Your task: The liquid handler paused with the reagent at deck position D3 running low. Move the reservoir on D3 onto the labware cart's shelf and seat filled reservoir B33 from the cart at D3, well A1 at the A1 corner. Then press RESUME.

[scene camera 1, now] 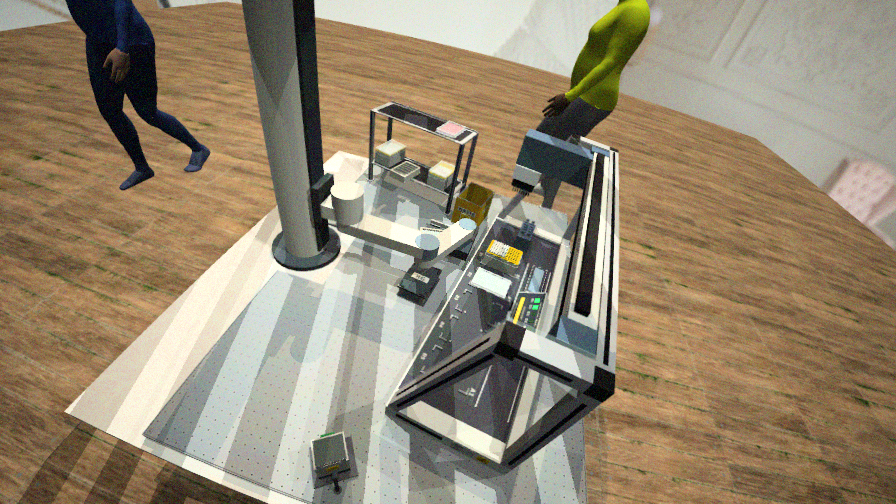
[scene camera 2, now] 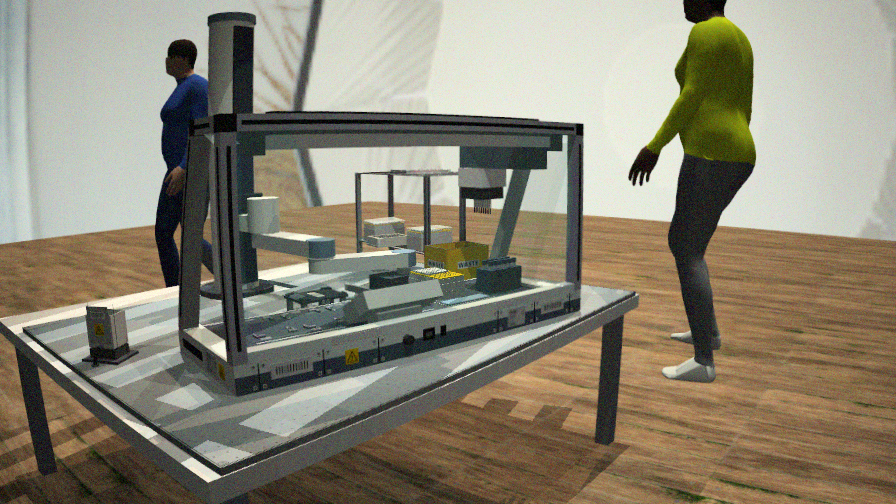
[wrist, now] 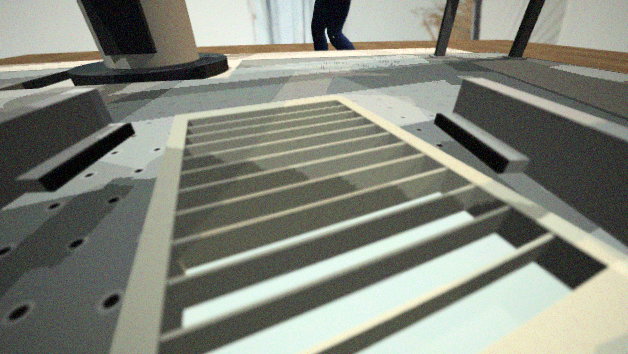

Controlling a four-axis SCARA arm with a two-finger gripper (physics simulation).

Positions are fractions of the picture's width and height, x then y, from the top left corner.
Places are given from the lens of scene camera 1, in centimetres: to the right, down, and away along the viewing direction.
yellow waste bin (scene camera 1: 0.53,0.40): 13, -24, 154
